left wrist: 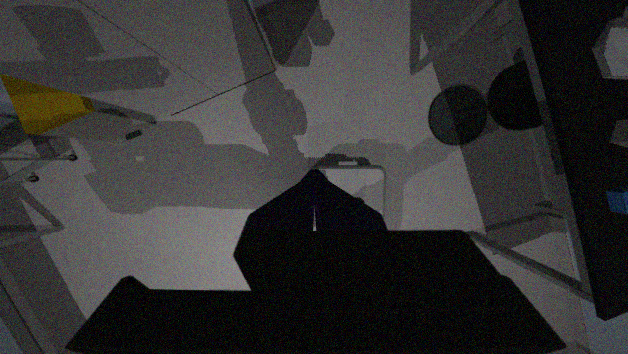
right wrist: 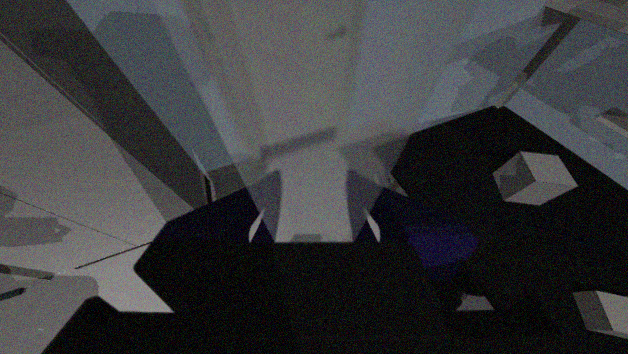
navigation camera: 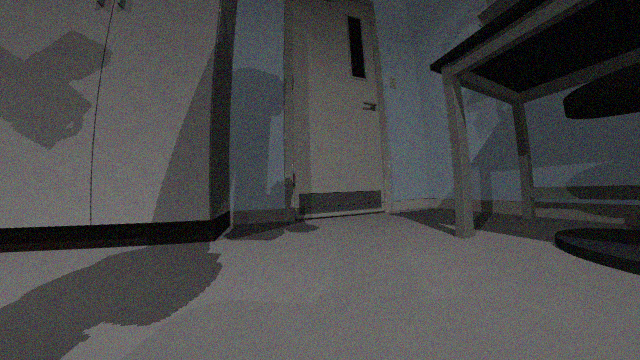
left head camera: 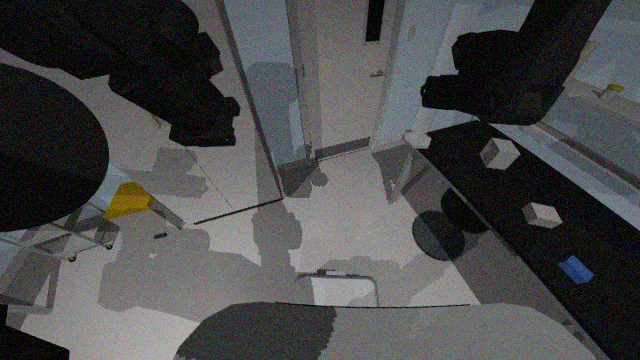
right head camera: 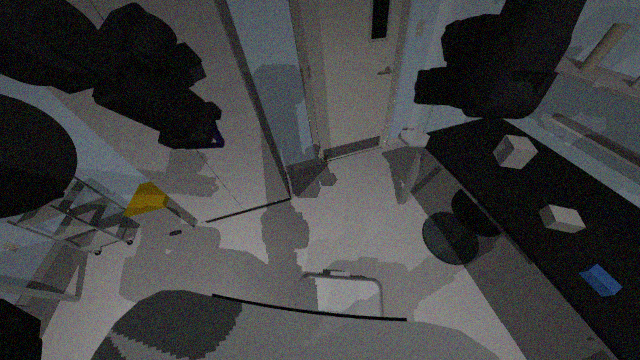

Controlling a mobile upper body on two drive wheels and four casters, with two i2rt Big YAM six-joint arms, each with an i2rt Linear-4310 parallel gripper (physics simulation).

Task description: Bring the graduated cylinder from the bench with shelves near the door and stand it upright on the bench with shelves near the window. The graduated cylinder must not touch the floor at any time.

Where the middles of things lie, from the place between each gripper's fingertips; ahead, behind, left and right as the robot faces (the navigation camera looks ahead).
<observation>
Right now my left hand is 170 mm short of the graduated cylinder (right wrist: 314, 111), 450 mm to the left of it and 40 mm below it.
I see my right gripper 30 mm past the graduated cylinder and 20 mm below it.
</observation>
